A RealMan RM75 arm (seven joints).
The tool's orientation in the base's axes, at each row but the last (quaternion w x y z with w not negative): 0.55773 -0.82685 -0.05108 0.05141; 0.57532 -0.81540 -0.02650 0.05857; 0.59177 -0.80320 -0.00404 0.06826; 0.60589 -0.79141 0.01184 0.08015; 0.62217 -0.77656 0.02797 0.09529; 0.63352 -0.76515 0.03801 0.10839; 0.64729 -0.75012 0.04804 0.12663; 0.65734 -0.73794 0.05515 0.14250; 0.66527 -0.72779 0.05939 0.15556
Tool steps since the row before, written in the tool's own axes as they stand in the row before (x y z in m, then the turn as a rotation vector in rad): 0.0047 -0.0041 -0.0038 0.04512 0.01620 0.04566; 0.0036 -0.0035 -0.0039 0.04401 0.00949 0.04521; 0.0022 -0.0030 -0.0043 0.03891 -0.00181 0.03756; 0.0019 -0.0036 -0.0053 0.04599 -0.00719 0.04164; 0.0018 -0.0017 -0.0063 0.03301 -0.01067 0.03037; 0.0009 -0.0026 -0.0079 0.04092 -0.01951 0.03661; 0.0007 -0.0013 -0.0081 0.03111 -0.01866 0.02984; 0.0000 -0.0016 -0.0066 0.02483 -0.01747 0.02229; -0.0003 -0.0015 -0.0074 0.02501 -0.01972 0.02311
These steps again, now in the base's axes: 0.0051 -0.0013 0.0051 0.03860 0.04224 -0.03330; 0.0041 -0.0021 0.0044 0.03772 0.04395 -0.02677; 0.0029 -0.0030 0.0039 0.03438 0.03962 -0.01326; 0.0029 -0.0040 0.0045 0.04153 0.04553 -0.01015; 0.0028 -0.0056 0.0026 0.03065 0.03438 -0.00209; 0.0023 -0.0071 0.0037 0.03935 0.04283 0.00363; 0.0020 -0.0077 0.0021 0.03056 0.03514 0.00617; 0.0013 -0.0063 0.0022 0.02529 0.02687 0.00753; 0.0012 -0.0072 0.0020 0.02600 0.02795 0.00956
